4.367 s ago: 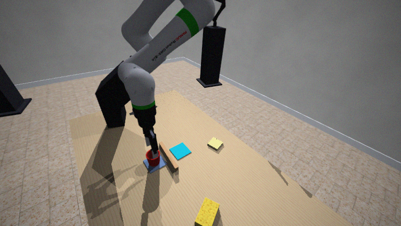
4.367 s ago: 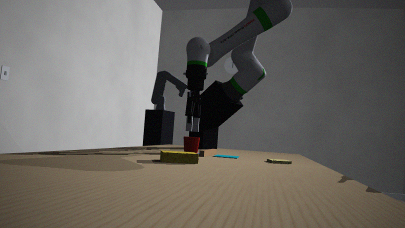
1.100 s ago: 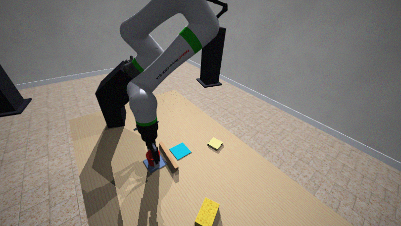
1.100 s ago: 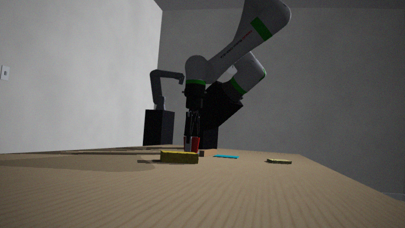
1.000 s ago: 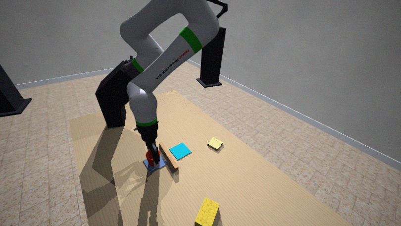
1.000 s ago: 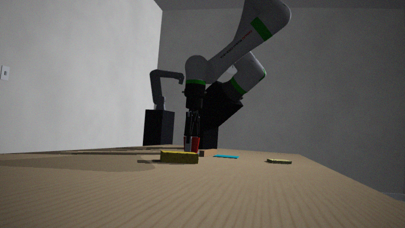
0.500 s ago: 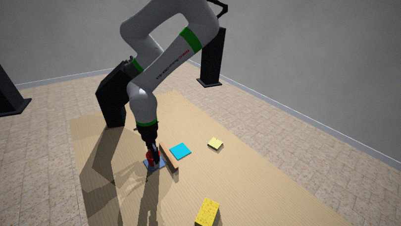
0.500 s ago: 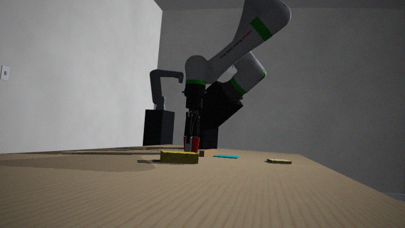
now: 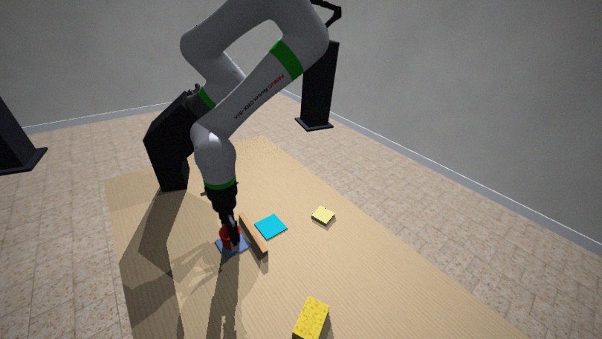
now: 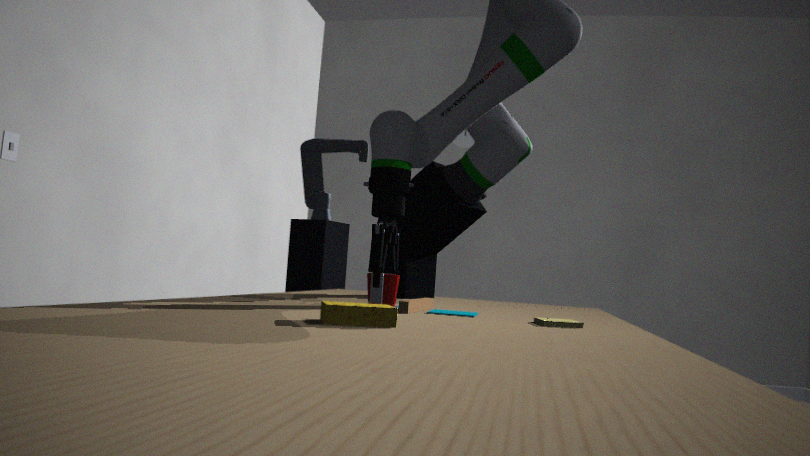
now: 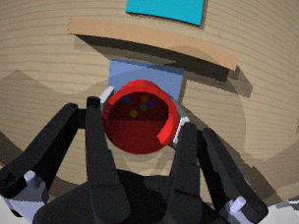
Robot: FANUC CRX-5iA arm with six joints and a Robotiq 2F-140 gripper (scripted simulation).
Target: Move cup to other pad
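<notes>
My hand is 20 mm above the red cup. Round my hand: cyan pad 160 mm to the left, 50 mm below, 30 mm behind; then blue pad 50 mm below; then wooden rail 80 mm to the left, 40 mm below, 10 mm behind.
</notes>
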